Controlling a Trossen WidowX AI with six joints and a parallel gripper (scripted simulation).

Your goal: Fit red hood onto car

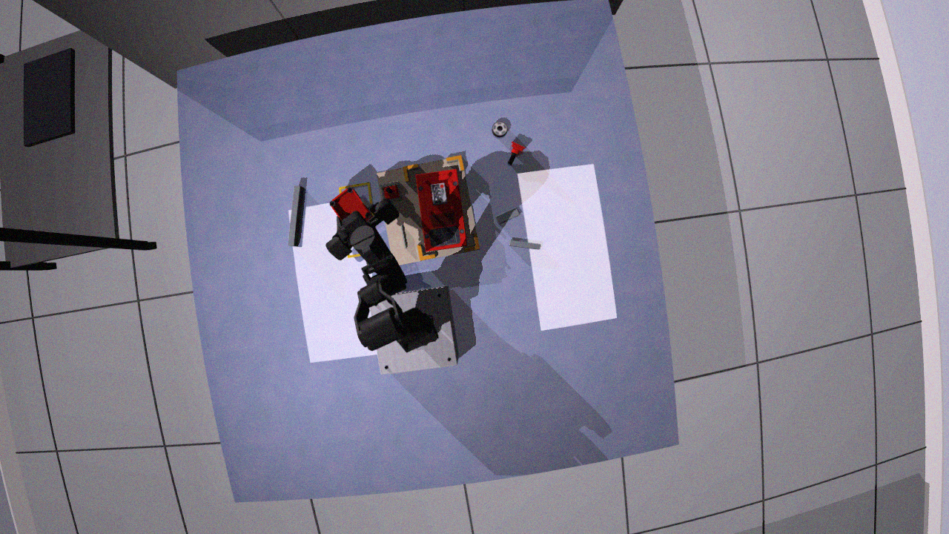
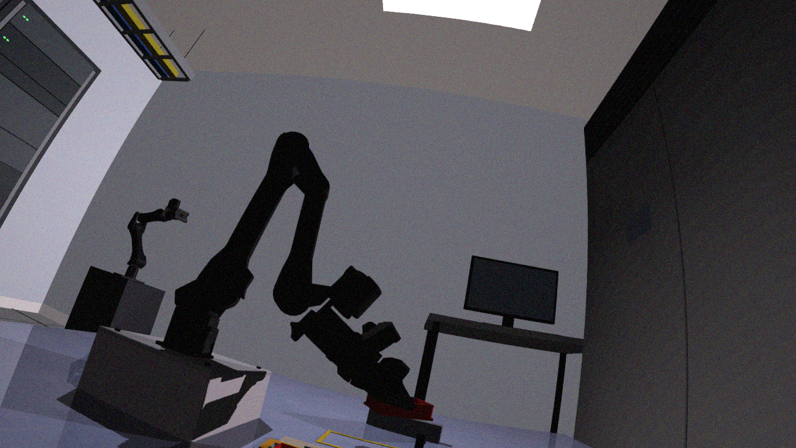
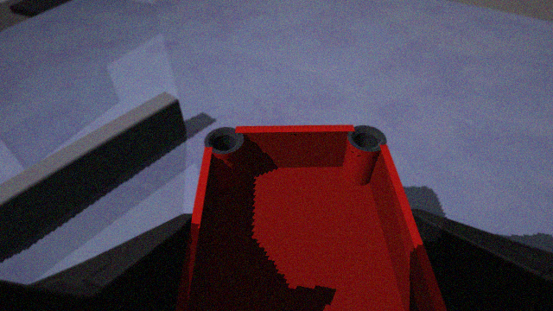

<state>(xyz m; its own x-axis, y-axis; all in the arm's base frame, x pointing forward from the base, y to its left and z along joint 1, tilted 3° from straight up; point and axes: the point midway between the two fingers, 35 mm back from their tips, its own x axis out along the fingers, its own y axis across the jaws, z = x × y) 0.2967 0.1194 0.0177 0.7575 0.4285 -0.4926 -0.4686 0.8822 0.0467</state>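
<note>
The red hood is 1 cm behind my gripper tip and 1 cm below it. Round my gripper tip: wheel: 16 cm ahead, 40 cm to the right, 8 cm below; then engine block: 1 cm ahead, 22 cm to the right, 6 cm below.
</note>
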